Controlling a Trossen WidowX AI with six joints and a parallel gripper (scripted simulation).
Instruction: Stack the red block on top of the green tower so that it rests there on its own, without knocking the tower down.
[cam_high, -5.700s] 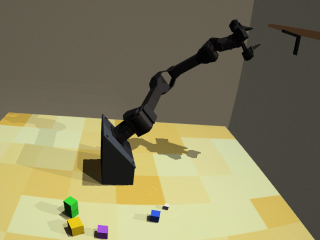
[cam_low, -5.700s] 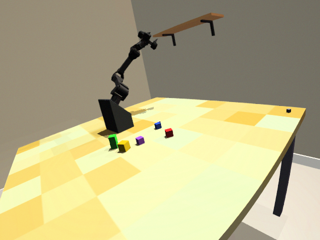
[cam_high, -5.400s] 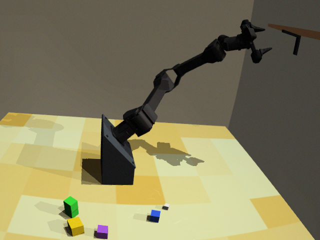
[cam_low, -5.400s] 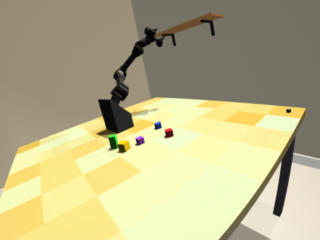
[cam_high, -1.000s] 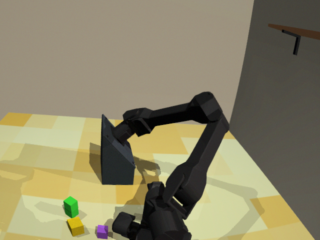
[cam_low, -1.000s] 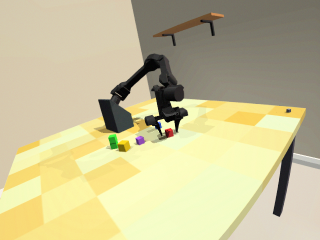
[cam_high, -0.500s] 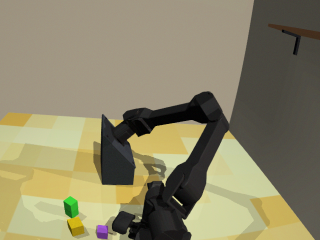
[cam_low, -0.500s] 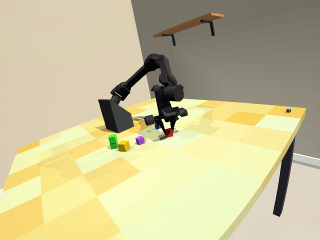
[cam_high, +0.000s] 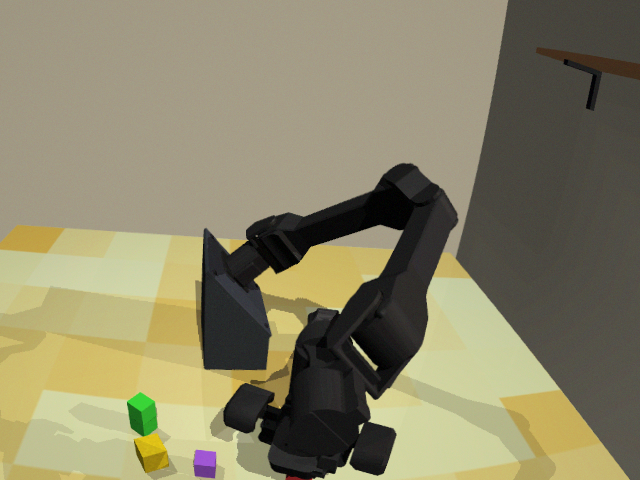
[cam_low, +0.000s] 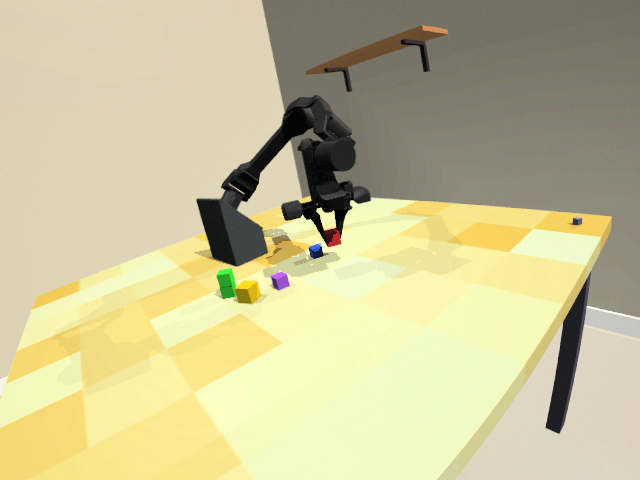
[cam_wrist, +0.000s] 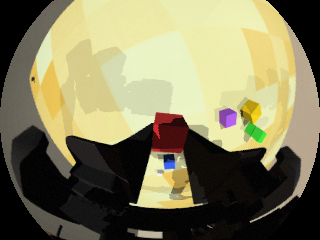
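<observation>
Right now my gripper tip is 180 mm to the left of the yellow block, 100 mm past it and 60 mm above it. From my gripper tip the other things lie so: purple block: 110 mm to the right, 80 mm behind, 60 mm below; then blue block: 120 mm behind, 60 mm to the left, 60 mm below; then red block: 10 mm above.
</observation>
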